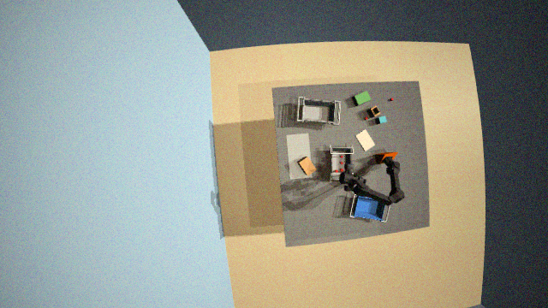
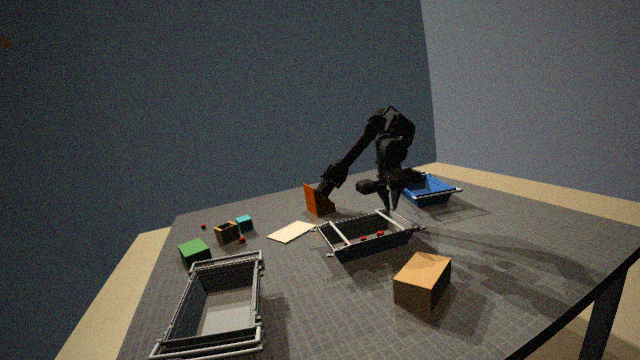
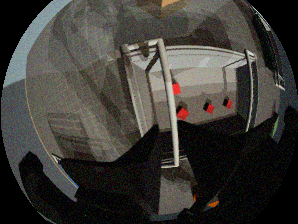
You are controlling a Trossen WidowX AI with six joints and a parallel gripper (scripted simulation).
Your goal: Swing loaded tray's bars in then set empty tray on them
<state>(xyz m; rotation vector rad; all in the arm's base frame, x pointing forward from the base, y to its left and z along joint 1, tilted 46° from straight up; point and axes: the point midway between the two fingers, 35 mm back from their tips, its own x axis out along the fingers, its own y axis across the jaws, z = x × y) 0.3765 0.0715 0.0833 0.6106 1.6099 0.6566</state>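
Right now the blue tray is 24 cm behind my gripper tip, 28 cm to the left of it and 5 cm below it. Round my gripper tip: cream card 23 cm behind, 27 cm to the right, 9 cm below; then cyan cube 37 cm behind, 43 cm to the right, 7 cm below; then small brown box 30 cm behind, 49 cm to the right, 8 cm below.
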